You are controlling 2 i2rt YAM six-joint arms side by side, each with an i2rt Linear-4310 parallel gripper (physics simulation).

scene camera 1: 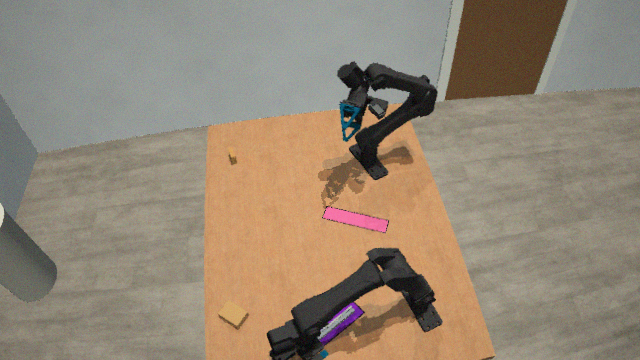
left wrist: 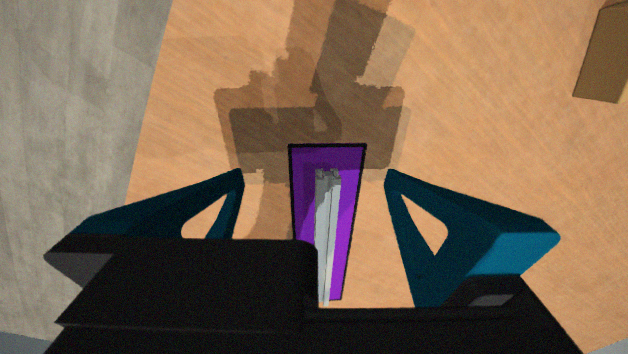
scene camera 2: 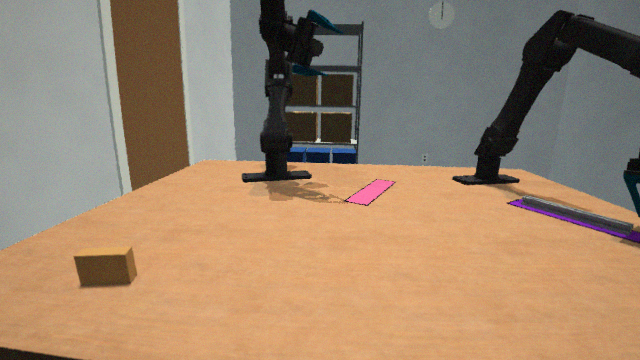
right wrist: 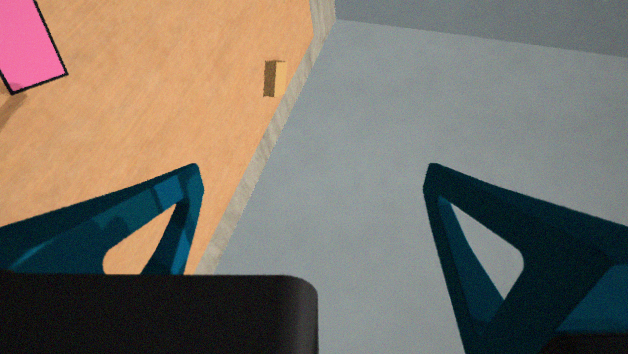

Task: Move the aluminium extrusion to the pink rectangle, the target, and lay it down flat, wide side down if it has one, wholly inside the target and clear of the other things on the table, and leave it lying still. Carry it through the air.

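Places are measured from the left arm's base along level axes (x ahead, y left, z up), in millimetres.
Pixels of known places: left gripper, fingertip midpoint: (left wrist: 314, 176); right gripper, fingertip midpoint: (scene camera 1: 344, 135) (scene camera 2: 334, 54) (right wrist: 313, 176); left arm's base, origin of the base link: (scene camera 1: 419, 303) (scene camera 2: 485, 180); right arm's base, origin of the base link: (scene camera 1: 368, 161) (scene camera 2: 276, 177).
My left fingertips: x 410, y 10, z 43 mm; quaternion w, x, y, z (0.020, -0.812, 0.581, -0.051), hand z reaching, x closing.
Note:
Ahead of a thing's pixels: the offset from my left fingertips to its top centre. "spot": to the spot under its first point.
The aluminium extrusion @(dz -23, dx -107, dy -49 mm) (scene camera 1: 337, 322) (scene camera 2: 575, 215) (left wrist: 327, 225) is a long grey grooved bar. It lies flat on a purple rectangle (scene camera 1: 356, 310) (scene camera 2: 517, 203) (left wrist: 300, 156). The pink rectangle @(spot: dz -42, dx -359, dy -398 mm) (scene camera 1: 355, 219) (scene camera 2: 371, 192) (right wrist: 25, 50) lies between the two arm bases, with nothing on it. My left gripper (left wrist: 314, 176) is open and empty above the extrusion, one finger on each side of it in the left wrist view. In scene camera 1 the left arm hides part of the extrusion. My right gripper (scene camera 1: 351, 132) (scene camera 2: 334, 53) (right wrist: 313, 176) is open and empty, high above the table, away from the extrusion.
A tan block @(dz -13, dx +160, dy -205 mm) (scene camera 1: 233, 313) (left wrist: 600, 55) stands on the left gripper's side of the table. A narrower tan block @(dz -3, dx -27, dy -872 mm) (scene camera 1: 232, 156) (scene camera 2: 105, 267) (right wrist: 275, 78) stands on the right arm's side. A shelf rack (scene camera 2: 360, 90) stands behind the table.

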